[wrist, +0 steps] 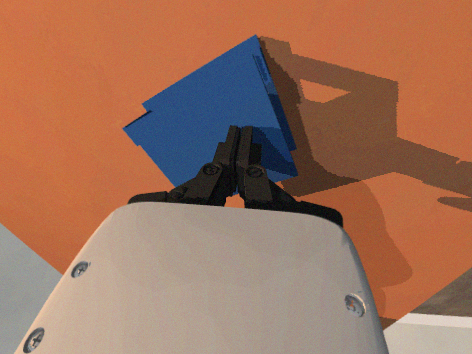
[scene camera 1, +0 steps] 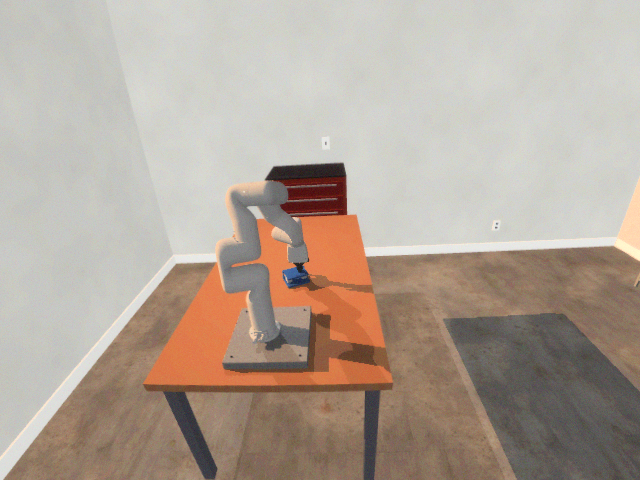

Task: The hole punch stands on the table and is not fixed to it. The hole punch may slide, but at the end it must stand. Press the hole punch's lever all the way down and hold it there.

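Frame: origin at the arm's base, x ahead, y left, z up, level; centimetres.
Where they show: gripper, fingertip midpoint: (wrist: pixel 241 142) (scene camera 1: pixel 300 270); arm's base at its link origin: (scene camera 1: pixel 265 331).
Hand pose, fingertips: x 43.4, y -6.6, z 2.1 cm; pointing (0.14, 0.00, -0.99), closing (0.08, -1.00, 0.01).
Observation:
Each offset is from my fingertips to the top centre of the thing. Level surfaces: height alone.
The blue hole punch {dx -0.8, dy +2.4, dz -0.1 cm} (scene camera 1: pixel 296 279) (wrist: pixel 200 100) stands upright on the orange table {dz -5.7 cm} (scene camera 1: pixel 330 242) (wrist: pixel 65 75), in front of the robot's base. Its lever {dx -1.2, dy +2.2, dz -0.1 cm} (wrist: pixel 195 130) shows from above as a broad flat blue plate. My gripper (scene camera 1: pixel 300 270) (wrist: pixel 241 142) is shut with nothing between the fingers and points down. Its fingertips are at the top of the lever, toward the lever's near right part in the wrist view, and appear to touch it. The fingers hide part of the lever. The gap between lever and body is too small to judge exactly.
The grey base plate (scene camera 1: pixel 294 351) carries the arm at the near end of the table. A red drawer cabinet (scene camera 1: pixel 320 192) stands behind the table's far end. Shadows of the arm fall to the right of the hole punch.

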